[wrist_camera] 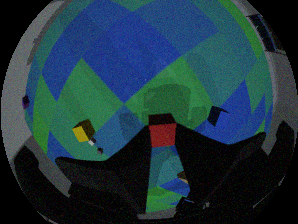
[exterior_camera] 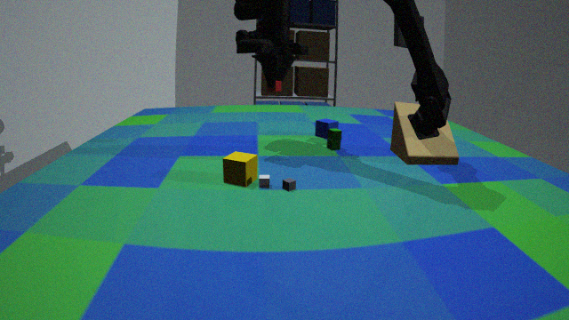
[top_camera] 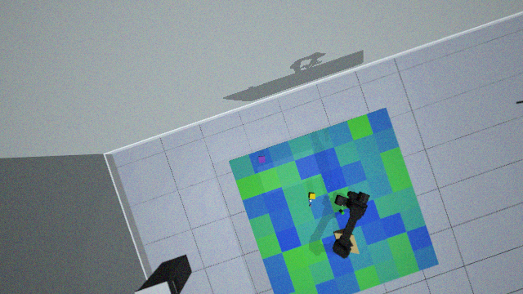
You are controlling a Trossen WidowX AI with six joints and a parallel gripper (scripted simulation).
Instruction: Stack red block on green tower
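The blue cube is 150 mm behind my gripper tip, 110 mm below it and 80 mm to the right of it. The rest, counted from my gripper tip: small white cube (200 mm to the left, 120 mm below, 50 mm ahead); then red block (right at my gripper tip); then yellow cube (180 mm to the left, 110 mm below, 80 mm ahead).
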